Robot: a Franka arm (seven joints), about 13 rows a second.
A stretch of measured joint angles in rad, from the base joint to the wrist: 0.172, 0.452, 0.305, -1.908, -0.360, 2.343, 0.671; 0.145, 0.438, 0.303, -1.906, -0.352, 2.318, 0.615; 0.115, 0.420, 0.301, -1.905, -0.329, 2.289, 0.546; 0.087, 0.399, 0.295, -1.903, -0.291, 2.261, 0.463; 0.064, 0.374, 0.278, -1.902, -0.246, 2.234, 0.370; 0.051, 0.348, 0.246, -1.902, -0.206, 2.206, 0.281; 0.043, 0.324, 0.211, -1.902, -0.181, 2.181, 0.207; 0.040, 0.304, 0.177, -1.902, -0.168, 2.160, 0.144
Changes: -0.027, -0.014, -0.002, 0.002, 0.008, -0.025, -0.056; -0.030, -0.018, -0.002, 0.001, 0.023, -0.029, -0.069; -0.028, -0.021, -0.006, 0.002, 0.038, -0.028, -0.083; -0.023, -0.025, -0.017, 0.001, 0.045, -0.027, -0.093; -0.013, -0.026, -0.032, 0.000, 0.040, -0.028, -0.089; -0.008, -0.024, -0.035, 0.000, 0.025, -0.025, -0.074; -0.003, -0.020, -0.034, 0.000, 0.013, -0.021, -0.063
